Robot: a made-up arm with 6 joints. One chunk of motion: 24 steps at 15 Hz.
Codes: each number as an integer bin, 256 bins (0 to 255) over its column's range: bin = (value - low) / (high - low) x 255, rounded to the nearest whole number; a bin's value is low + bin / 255 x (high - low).
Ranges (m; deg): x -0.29..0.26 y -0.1..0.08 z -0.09..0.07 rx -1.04..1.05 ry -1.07..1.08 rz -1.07..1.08
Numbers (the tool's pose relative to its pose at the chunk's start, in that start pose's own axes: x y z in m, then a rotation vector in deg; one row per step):
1: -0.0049 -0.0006 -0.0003 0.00 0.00 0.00
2: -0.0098 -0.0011 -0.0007 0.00 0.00 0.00
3: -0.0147 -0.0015 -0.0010 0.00 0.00 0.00
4: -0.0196 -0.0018 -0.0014 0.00 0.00 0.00
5: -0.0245 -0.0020 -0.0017 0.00 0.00 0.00
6: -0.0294 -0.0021 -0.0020 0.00 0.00 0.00
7: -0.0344 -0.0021 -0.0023 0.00 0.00 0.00
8: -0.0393 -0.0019 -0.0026 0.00 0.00 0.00
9: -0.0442 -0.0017 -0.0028 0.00 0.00 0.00
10: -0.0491 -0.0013 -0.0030 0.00 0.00 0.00
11: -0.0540 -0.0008 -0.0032 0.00 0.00 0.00
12: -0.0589 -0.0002 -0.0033 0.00 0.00 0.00
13: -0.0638 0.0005 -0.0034 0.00 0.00 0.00
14: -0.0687 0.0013 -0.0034 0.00 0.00 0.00
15: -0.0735 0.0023 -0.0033 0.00 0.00 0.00
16: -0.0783 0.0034 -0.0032 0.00 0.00 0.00
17: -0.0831 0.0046 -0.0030 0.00 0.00 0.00
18: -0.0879 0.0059 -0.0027 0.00 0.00 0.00
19: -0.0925 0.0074 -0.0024 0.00 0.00 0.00
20: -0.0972 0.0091 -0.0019 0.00 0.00 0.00
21: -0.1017 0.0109 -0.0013 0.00 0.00 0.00
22: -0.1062 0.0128 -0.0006 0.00 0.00 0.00
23: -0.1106 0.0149 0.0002 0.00 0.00 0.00
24: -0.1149 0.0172 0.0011 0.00 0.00 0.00
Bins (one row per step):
1: 132 141 143 127 127 127
2: 130 140 142 127 127 127
3: 128 140 142 127 127 127
4: 125 139 141 127 127 127
5: 123 139 141 127 127 127
6: 121 139 140 127 127 127
7: 119 139 140 127 127 127
8: 116 139 139 127 127 127
9: 114 139 139 127 127 127
10: 112 140 139 127 127 127
11: 109 141 138 127 127 127
12: 107 141 138 127 127 127
13: 105 142 138 127 127 127
14: 103 144 138 127 127 127
15: 100 145 138 127 127 127
16: 98 146 138 127 127 127
17: 96 148 139 127 127 127
18: 94 150 139 127 127 127
19: 92 152 140 127 127 127
20: 89 155 140 127 127 127
21: 87 157 141 127 127 127
22: 85 160 142 127 127 127
23: 83 163 144 127 127 127
24: 81 166 145 127 127 127

